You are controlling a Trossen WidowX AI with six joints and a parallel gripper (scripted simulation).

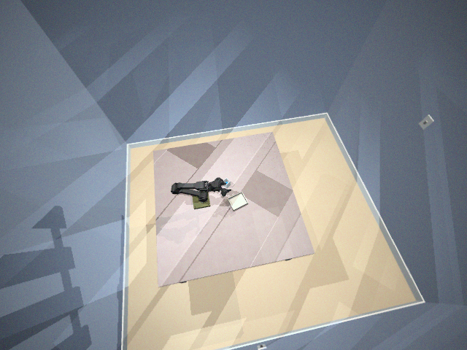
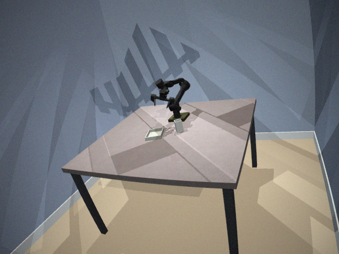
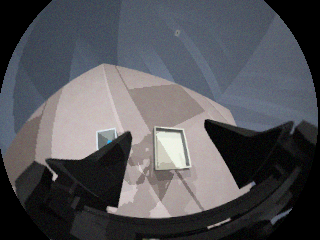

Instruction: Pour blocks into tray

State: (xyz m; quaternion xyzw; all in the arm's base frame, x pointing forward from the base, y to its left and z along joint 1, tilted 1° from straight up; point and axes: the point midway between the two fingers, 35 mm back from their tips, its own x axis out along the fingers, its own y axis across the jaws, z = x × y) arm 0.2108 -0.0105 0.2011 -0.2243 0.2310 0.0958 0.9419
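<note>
The blue block is 16 cm below my gripper tip and 11 cm to the left of it. The rest, counted from my gripper tip: purple block (18 cm below, 11 cm to the left); then square cup (19 cm below, 11 cm to the left).
</note>
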